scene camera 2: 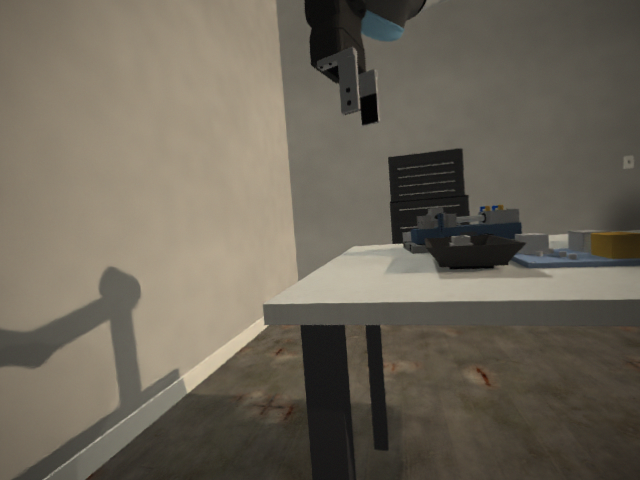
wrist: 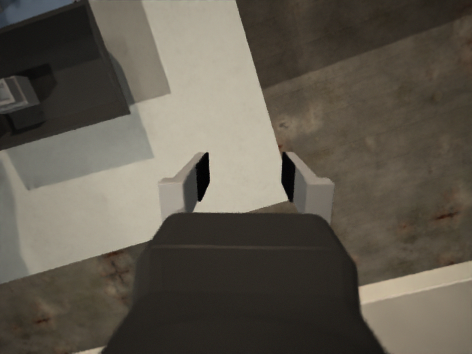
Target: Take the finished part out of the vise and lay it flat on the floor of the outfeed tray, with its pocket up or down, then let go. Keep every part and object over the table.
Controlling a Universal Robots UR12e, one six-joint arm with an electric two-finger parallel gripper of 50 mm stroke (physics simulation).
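Frame: origin at the arm's base, x down, y ahead, z right, level; metres.
Where they show: gripper, fingertip midpoint: point(scene camera 2: 361, 118) point(wrist: 245, 167).
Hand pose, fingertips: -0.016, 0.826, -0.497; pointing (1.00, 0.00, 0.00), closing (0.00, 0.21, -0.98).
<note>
After its pixels a point has its place, as x, y, z.
The outfeed tray point(scene camera 2: 473, 256) @[0.178, 0.694, -0.334] point(wrist: 113, 80) @[0.164, 0.718, -0.339] is a dark, slope-walled tray on the table. A grey block-shaped part point(scene camera 2: 460, 239) @[0.159, 0.702, -0.200] point(wrist: 19, 93) @[0.167, 0.704, -0.200] is inside it, with a square recess visible on its upper side in the wrist view. Its underside is hidden, so I cannot tell whether it lies fully flat. The vise point(scene camera 2: 473, 230) @[0.154, 0.653, 0.031], with a blue base and grey jaws, stands behind the tray; its jaws are too small to tell what is between them. My gripper point(scene camera 2: 360, 116) @[-0.016, 0.826, -0.497] point(wrist: 245, 167) @[-0.016, 0.826, -0.497] is open and empty, high above the table's corner and apart from the tray.
A blue board point(scene camera 2: 573, 261) @[0.193, 0.557, -0.311] beside the tray bears a yellow block point(scene camera 2: 615, 244) @[0.172, 0.500, -0.293], grey blocks point(scene camera 2: 531, 242) @[0.171, 0.584, -0.207] and small pegs. A black slatted cabinet point(scene camera 2: 426, 178) stands behind the table point(scene camera 2: 439, 312) @[0.213, 0.750, -0.530] point(wrist: 205, 80) @[0.201, 0.741, -0.455]. A beige wall point(scene camera 2: 155, 155) rises at the left.
</note>
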